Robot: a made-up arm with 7 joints. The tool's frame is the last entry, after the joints.
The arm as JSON. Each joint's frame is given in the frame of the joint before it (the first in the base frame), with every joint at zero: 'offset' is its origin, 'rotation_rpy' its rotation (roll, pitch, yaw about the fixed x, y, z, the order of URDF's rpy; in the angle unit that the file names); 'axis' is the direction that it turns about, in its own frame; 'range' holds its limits. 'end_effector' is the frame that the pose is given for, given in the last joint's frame.
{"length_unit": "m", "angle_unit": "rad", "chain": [
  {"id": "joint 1", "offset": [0.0, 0.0, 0.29], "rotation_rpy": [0.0, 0.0, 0.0], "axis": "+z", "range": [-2.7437, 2.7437]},
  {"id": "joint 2", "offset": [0.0, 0.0, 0.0], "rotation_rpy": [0.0, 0.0, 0.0], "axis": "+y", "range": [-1.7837, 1.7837]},
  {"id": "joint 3", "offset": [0.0, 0.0, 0.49], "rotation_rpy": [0.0, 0.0, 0.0], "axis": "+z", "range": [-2.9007, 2.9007]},
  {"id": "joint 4", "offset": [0.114, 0.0, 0.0], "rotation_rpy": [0.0, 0.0, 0.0], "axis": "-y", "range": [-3.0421, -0.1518]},
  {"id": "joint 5", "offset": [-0.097, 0.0, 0.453], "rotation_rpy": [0.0, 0.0, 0.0], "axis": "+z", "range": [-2.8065, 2.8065]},
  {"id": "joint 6", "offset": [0.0, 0.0, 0.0], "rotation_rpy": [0.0, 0.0, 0.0], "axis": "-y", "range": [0.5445, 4.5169]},
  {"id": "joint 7", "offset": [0.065, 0.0, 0.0], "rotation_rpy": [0.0, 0.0, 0.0], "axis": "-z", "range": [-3.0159, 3.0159]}
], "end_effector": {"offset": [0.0, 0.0, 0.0], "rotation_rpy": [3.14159, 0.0, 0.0]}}
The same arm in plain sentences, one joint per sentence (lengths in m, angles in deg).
The arm has seven revolute joints in a row. What follows holds with every joint at zero, and every direction is one of the base frame's.
The first joint lies 0.2900 m along +z from the base frame's origin and turns about +z, from -157.20 to 157.20 deg.
The second joint lies at the same point as the first joint and turns about +y, from -102.20 to 102.20 deg.
The third joint lies 0.4900 m along +z from the second joint and turns about +z, from -166.20 to 166.20 deg.
The fourth joint lies 0.1140 m along +x from the third joint and turns about -y, from -174.30 to -8.70 deg.
The fifth joint lies 0.0970 m along -x and 0.4530 m along +z from the fourth joint and turns about +z, from -160.80 to 160.80 deg.
The sixth joint lies at the same point as the fifth joint and turns about -y, from 31.20 to 258.80 deg.
The seventh joint lies 0.0650 m along +x from the sixth joint and turns about -z, from -172.80 to 172.80 deg.
The tool frame, which is the frame that the pose is given for, lies at the same point as the seventh joint; its axes are the base frame's turned by roll 180.00, pitch 0.00 and yaw 0.00 deg (as in URDF: about the fixed x, then y, then z).

